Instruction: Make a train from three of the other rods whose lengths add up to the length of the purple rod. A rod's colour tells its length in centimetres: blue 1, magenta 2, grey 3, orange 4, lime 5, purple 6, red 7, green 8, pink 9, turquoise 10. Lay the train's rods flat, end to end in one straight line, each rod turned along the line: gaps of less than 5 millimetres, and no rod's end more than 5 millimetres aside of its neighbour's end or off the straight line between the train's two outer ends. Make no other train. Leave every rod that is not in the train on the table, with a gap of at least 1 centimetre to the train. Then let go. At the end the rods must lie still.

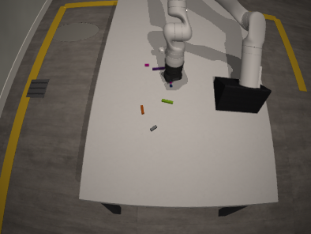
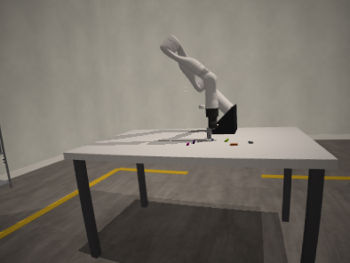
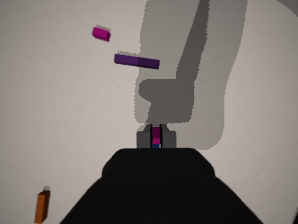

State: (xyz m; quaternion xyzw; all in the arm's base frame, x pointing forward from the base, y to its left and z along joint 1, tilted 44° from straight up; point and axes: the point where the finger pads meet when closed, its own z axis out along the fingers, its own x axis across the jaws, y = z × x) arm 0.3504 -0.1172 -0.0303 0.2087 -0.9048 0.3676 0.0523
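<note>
The small blue rod lies 3 cm below my hand, 2 cm to the left of it and 1 cm behind it. Round my hand: purple rod: 8 cm to the right, 6 cm ahead, 3 cm below; then lime rod: 11 cm to the left, 3 cm below; then orange rod: 16 cm to the left, 10 cm ahead, 3 cm below.
</note>
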